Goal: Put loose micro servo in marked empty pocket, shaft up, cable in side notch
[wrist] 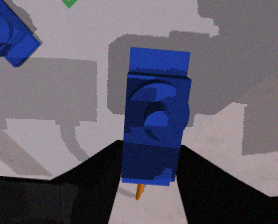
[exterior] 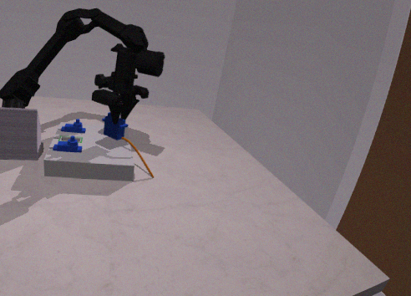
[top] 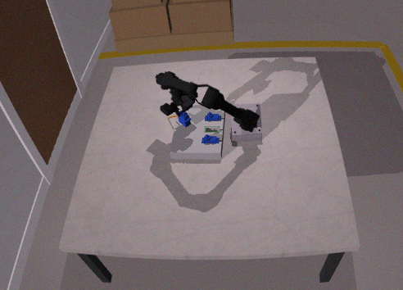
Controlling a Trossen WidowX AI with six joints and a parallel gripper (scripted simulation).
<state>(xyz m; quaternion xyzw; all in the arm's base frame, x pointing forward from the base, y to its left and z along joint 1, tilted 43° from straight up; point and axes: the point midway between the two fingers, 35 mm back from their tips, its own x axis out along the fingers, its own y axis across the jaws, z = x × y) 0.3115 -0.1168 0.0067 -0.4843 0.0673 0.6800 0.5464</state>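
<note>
Right now the grey deck is 3 cm behind my gripper tip, 3 cm to the left of it and 10 cm below it.
</note>
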